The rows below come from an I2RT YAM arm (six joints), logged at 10 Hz.
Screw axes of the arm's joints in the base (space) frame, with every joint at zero. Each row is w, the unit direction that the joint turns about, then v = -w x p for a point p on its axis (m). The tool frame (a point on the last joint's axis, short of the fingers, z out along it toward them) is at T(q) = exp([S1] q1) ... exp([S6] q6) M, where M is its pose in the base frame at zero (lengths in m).
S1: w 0 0 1 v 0 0 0
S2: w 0 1 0 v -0.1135 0 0.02
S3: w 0 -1 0 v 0.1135 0 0.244
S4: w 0 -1 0 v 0.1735 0 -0.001
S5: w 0 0 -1 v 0 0.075 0
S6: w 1 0 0 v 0 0.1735 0
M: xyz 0.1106 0 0.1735 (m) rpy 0 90 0 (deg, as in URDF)
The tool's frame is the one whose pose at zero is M.
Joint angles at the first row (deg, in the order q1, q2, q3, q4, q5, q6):
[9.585, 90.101, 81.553, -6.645, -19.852, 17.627]
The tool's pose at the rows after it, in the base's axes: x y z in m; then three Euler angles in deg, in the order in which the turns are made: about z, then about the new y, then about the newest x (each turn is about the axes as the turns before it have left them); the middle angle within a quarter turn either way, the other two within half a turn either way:
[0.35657, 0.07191, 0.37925, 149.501, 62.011, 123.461]
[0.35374, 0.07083, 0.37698, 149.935, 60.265, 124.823]
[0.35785, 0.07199, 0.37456, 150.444, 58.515, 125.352]
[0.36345, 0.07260, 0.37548, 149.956, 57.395, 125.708]
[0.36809, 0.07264, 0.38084, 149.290, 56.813, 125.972]
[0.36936, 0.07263, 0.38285, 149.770, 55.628, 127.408]
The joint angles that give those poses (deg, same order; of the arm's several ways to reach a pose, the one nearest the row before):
[9.580, 87.770, 81.162, -9.271, -18.958, 18.632]
[9.533, 87.291, 80.808, -10.889, -18.451, 19.468]
[9.579, 88.371, 81.793, -12.030, -18.736, 20.370]
[9.580, 89.726, 83.637, -13.241, -18.173, 21.204]
[9.531, 90.936, 86.245, -15.008, -17.470, 21.759]
[9.555, 91.530, 87.854, -17.321, -16.830, 22.175]

